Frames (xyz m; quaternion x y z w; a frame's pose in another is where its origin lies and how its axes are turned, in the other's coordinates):
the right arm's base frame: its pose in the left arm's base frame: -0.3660 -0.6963 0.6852 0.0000 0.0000 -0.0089 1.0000
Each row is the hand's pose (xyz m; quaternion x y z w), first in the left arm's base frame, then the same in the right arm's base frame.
Working: the left arm's base frame: its pose in the right arm's base frame: 0.3535 0.7027 -0.6852 0.0000 0.0000 0.0089 1.0000

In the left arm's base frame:
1: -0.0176 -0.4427 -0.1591 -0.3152 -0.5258 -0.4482 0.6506
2: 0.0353 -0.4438 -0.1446 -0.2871 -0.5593 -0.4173 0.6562
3: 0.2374 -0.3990 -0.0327 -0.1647 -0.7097 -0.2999 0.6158
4: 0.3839 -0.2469 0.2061 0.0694 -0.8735 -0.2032 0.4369
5: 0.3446 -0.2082 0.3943 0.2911 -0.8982 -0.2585 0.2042
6: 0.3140 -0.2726 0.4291 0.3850 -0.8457 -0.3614 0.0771
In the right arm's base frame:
1: 0.3438 0.2598 -0.8443 -0.3105 -0.5286 -0.4424 0.6546
2: 0.3967 0.2596 -0.8298 -0.2821 -0.5618 -0.4114 0.6599
3: 0.5980 0.3080 -0.7179 -0.1584 -0.7112 -0.2944 0.6185
4: 0.7418 0.4627 -0.4791 0.0772 -0.8729 -0.1993 0.4387
5: 0.7018 0.5007 -0.2909 0.2991 -0.8956 -0.2567 0.2065
6: 0.6724 0.4357 -0.2561 0.3925 -0.8422 -0.3607 0.0803

